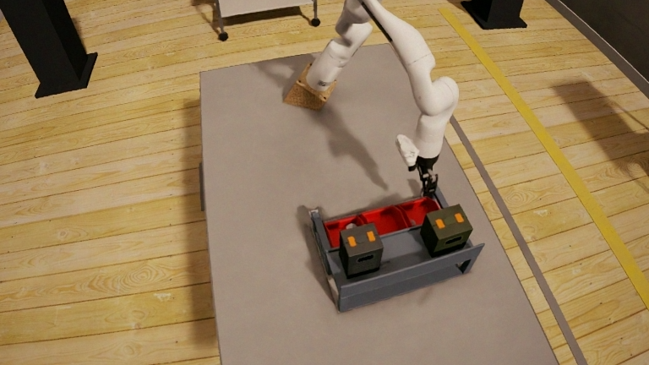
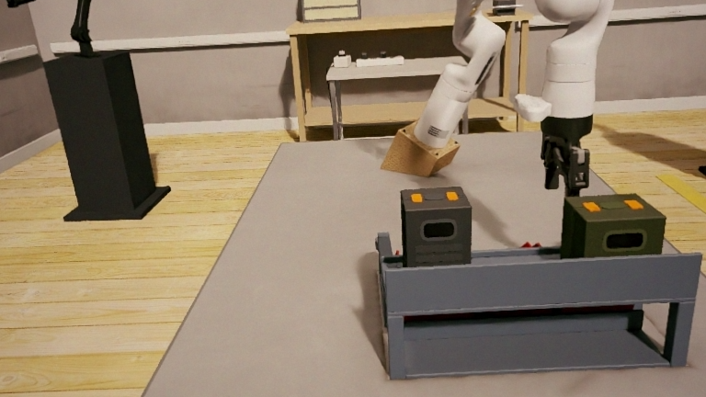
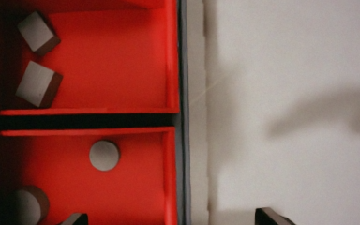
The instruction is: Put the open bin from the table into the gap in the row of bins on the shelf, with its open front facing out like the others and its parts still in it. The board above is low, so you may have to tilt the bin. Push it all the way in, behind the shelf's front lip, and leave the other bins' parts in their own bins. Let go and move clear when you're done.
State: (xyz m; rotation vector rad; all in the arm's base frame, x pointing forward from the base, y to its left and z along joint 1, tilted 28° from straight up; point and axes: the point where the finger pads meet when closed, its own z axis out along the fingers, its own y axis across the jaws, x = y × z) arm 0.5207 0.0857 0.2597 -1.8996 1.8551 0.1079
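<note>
The grey round part lies 13 cm below my hand, 6 cm ahead of it and 2 cm to the right of it. The rest, counted from my hand: dark grey box 22 cm to the right, 19 cm ahead, 2 cm above; green box 18 cm ahead, 2 cm to the left, 1 cm above; grey shelf 12 cm ahead, 10 cm to the right, 7 cm below.
</note>
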